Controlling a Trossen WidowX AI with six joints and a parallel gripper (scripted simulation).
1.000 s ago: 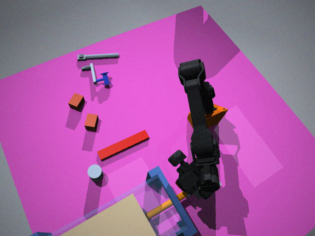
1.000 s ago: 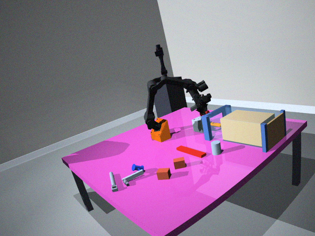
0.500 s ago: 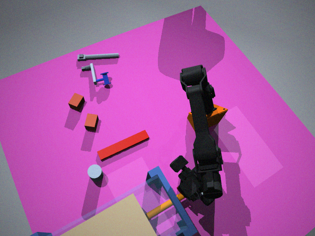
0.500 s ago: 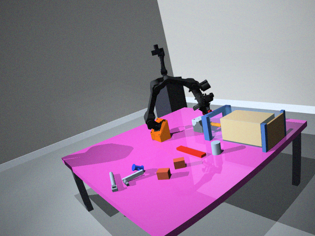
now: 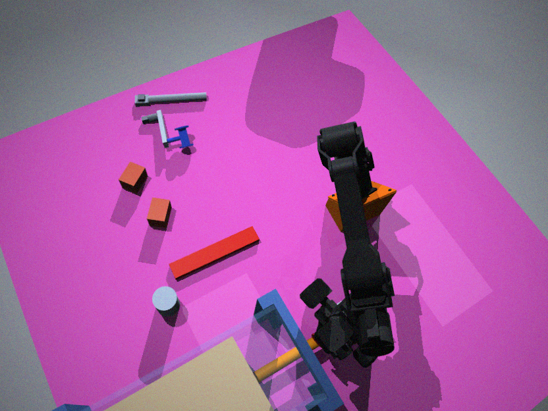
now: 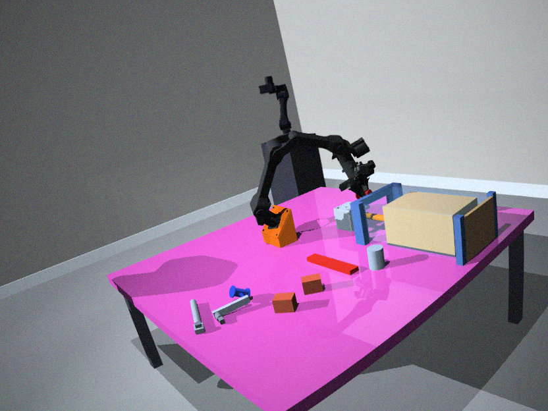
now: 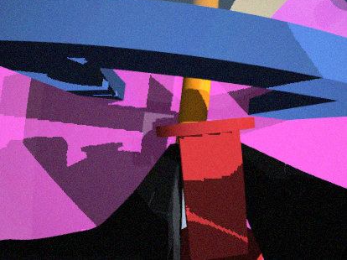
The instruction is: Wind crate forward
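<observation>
Now: gripper tip 50 mm past the winch handle and 30 mm above it. The rest, counted from my gripper tip: red knob: 20 mm behind; blue steel frame: 40 mm ahead, 10 mm to the right, 30 mm below; grey winch: 130 mm behind, 100 mm below.
</observation>
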